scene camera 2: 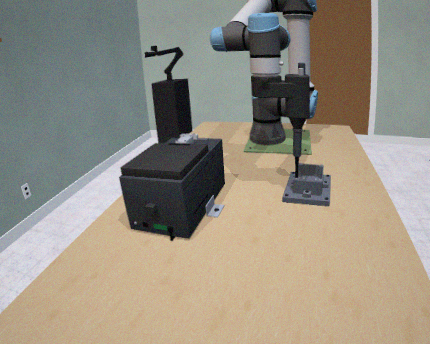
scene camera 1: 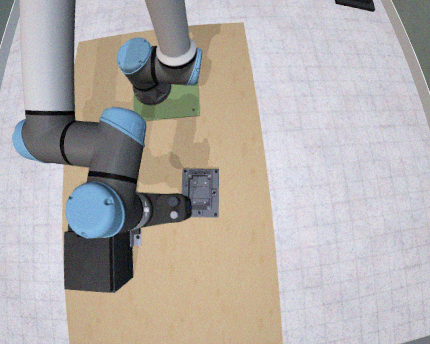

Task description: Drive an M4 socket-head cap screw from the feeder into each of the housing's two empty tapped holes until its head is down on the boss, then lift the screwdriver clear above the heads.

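The grey housing (scene camera 1: pixel 215 204) (scene camera 2: pixel 300 199) lies flat on the table, its raised walls around a central pocket. My screwdriver (scene camera 1: pixel 185 206) (scene camera 2: pixel 297 175) points straight down, its thin bit at the housing's left side in scene camera 2, beside the raised wall. In scene camera 1 the tool's head covers part of the housing's left edge and hides the bit. Whether a screw is on the bit, and the state of the tapped hole under it, are too small to tell. The black screw feeder (scene camera 1: pixel 89 260) (scene camera 2: pixel 157 200) stands left of the housing, apart from it.
A small metal bracket (scene camera 1: pixel 136 239) (scene camera 2: pixel 216 210) sticks out at the feeder's side. The arm's base stands on a green plate (scene camera 1: pixel 185 107) (scene camera 2: pixel 300 145) at the back of the wooden table (scene camera 1: pixel 200 295) (scene camera 2: pixel 240 280). A black stand (scene camera 2: pixel 171 107) rises behind the feeder.
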